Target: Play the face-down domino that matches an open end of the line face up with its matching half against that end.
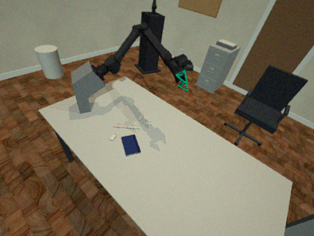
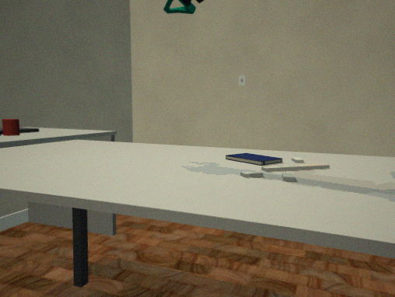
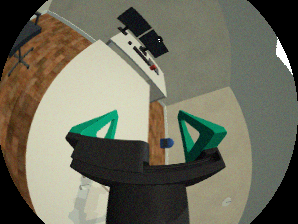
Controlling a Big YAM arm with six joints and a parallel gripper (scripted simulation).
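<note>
My gripper is now 44 cm above the white domino, 42 cm to the left of it and 16 cm past it. From my hand the other things lie so: book: 44 cm below, 34 cm to the right, 4 cm behind.
</note>
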